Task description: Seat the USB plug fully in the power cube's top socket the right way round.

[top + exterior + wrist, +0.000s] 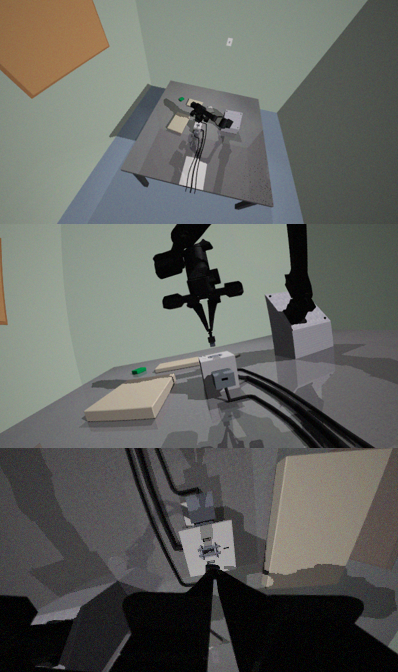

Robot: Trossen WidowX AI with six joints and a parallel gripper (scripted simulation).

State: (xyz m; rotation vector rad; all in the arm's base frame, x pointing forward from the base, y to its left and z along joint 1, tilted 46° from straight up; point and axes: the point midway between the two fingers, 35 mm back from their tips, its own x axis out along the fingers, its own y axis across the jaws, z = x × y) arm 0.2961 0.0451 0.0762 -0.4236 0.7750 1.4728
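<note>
My gripper tip is 2 cm above the black USB plug. From my gripper tip the other things lie so: green block 38 cm to the right, 30 cm ahead, 13 cm below; then tan slab 21 cm ahead, 12 cm below, 1 cm to the right.
</note>
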